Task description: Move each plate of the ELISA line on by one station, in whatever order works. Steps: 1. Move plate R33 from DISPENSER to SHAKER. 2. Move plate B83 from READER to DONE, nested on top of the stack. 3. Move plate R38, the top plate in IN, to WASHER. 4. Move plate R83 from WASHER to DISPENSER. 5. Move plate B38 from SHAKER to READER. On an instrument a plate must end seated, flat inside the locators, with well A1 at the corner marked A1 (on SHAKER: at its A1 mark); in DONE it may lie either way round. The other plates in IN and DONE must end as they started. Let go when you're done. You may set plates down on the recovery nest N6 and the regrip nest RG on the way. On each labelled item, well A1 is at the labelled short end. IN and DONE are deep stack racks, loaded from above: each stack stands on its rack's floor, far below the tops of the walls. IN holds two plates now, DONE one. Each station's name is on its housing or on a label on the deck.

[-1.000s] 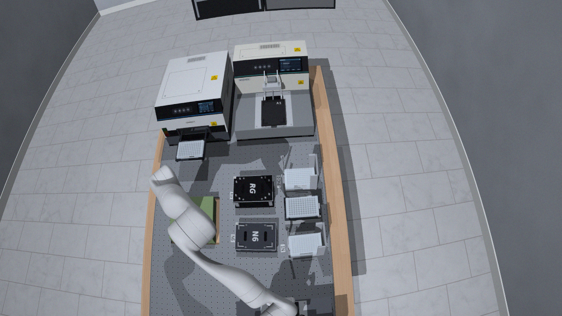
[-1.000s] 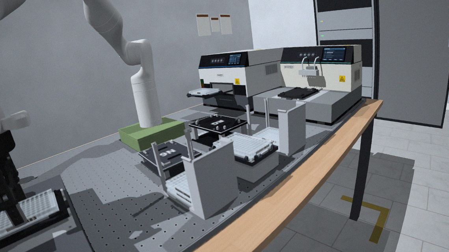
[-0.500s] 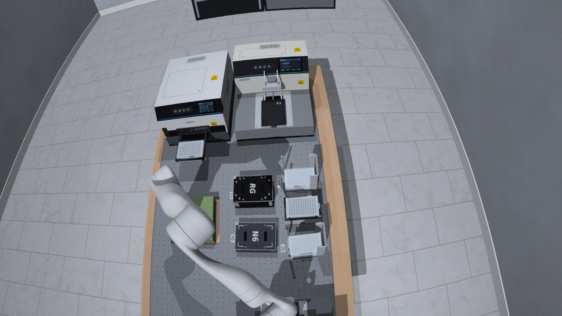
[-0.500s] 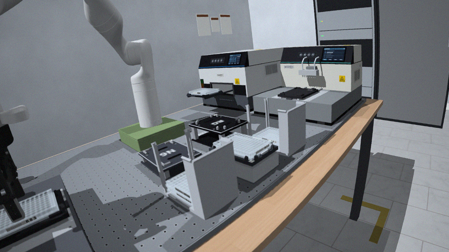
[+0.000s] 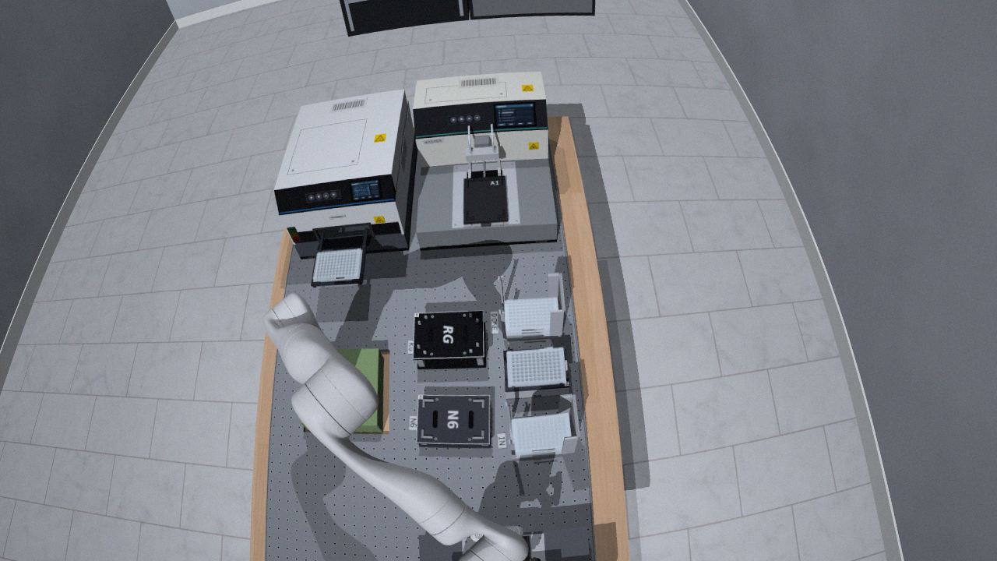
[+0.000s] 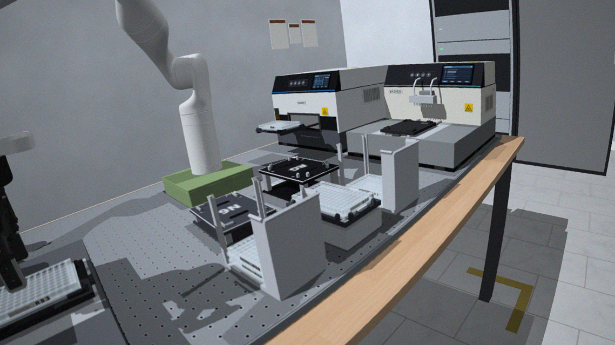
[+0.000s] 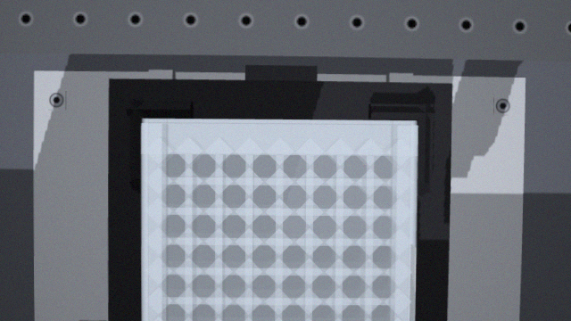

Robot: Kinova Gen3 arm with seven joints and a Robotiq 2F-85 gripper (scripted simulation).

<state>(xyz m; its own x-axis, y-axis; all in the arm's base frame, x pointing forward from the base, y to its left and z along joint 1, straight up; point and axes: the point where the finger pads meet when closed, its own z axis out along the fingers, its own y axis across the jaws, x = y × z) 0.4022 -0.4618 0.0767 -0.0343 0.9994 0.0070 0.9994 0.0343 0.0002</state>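
My hand is 4 cm above the plate R83. From my hand the other things lie so: plate R38: 9 cm ahead, 33 cm to the left, 9 cm below; plate R33: 8 cm ahead, 48 cm to the left, 6 cm below; dispenser head: 9 cm to the right, 1 cm below.
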